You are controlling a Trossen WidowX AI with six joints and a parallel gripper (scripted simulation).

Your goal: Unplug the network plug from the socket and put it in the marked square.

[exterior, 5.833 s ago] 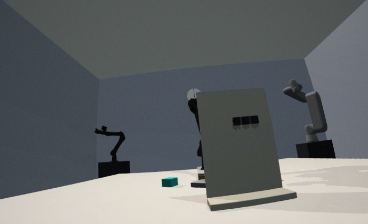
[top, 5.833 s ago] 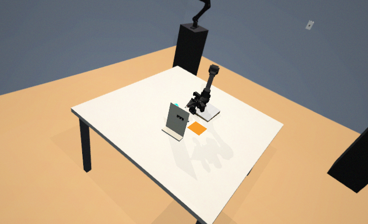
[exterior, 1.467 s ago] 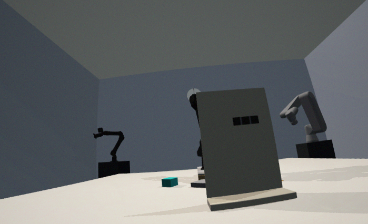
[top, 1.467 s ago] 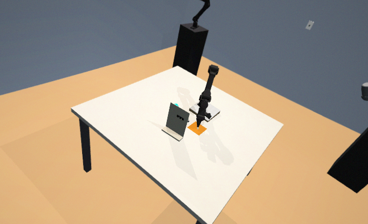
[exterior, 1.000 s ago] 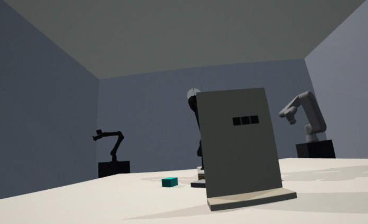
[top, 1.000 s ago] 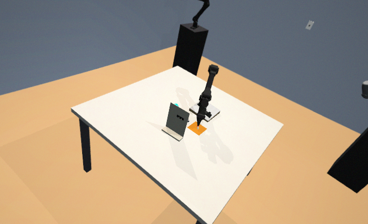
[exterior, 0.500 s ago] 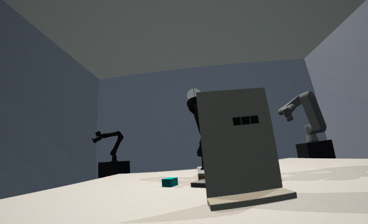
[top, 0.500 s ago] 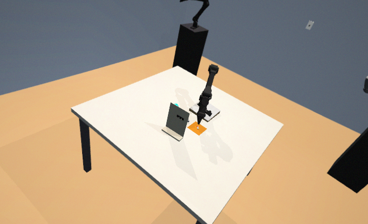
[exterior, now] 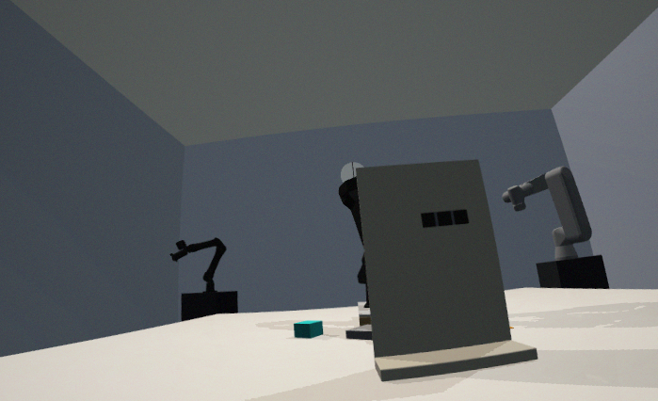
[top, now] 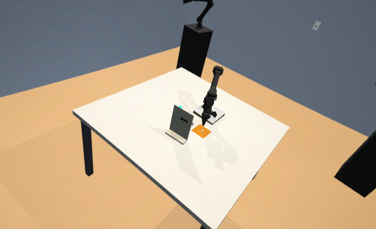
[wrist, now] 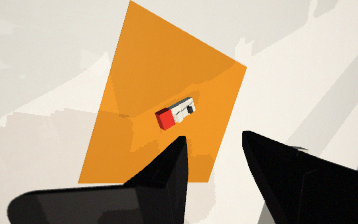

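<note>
My gripper tip is now 40 mm above the network plug and 10 mm to the right of it. Also, from my gripper tip: orange marked square: 50 mm below, 10 mm to the left, 10 mm ahead; then upright panel: 210 mm ahead, 60 mm above, 50 mm to the right; then teal block: 290 mm to the right, 40 mm below, 20 mm behind.
</note>
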